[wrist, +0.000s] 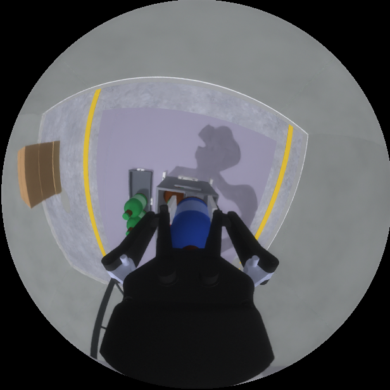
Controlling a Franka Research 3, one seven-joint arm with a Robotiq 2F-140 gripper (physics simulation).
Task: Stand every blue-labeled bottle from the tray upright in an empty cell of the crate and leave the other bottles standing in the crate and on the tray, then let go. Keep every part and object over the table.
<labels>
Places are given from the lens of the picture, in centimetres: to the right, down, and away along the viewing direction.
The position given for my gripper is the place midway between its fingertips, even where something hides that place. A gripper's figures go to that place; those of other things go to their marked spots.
my gripper (191,201): -1, 2, 22
blue-labeled bottle (190,226): -1, 4, 15
</labels>
